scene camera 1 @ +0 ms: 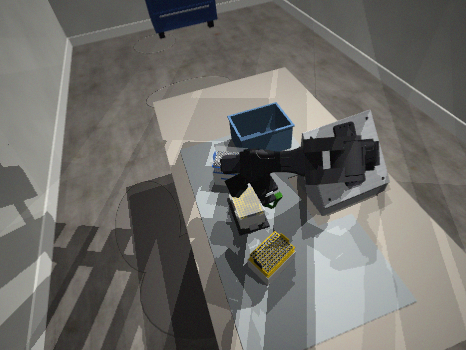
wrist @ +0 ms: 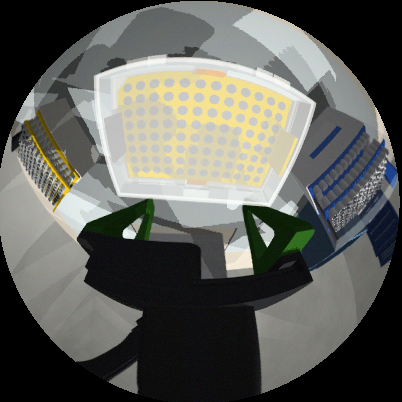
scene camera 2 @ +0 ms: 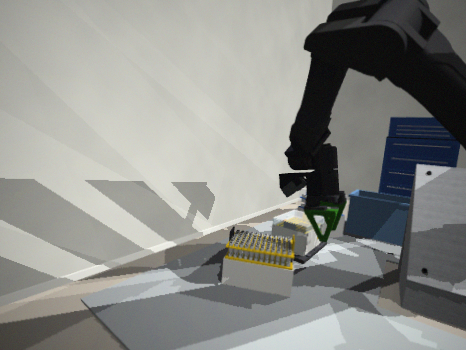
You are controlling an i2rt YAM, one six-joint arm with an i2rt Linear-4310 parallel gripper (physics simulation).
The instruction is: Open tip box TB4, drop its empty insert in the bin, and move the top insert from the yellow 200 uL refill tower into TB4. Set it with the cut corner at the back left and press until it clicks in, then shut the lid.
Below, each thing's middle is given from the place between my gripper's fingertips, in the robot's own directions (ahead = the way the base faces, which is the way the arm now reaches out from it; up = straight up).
Now: hand 7 cm short of the translucent lid (wrist: 181, 128) and 2 cm below it. Round my hand: 200 uL tower (scene camera 2: 275, 279) 20 cm to the left, 7 cm ahead, 1 cm below; blue bin (scene camera 2: 379, 216) 31 cm to the right, 10 cm behind, 1 cm above.
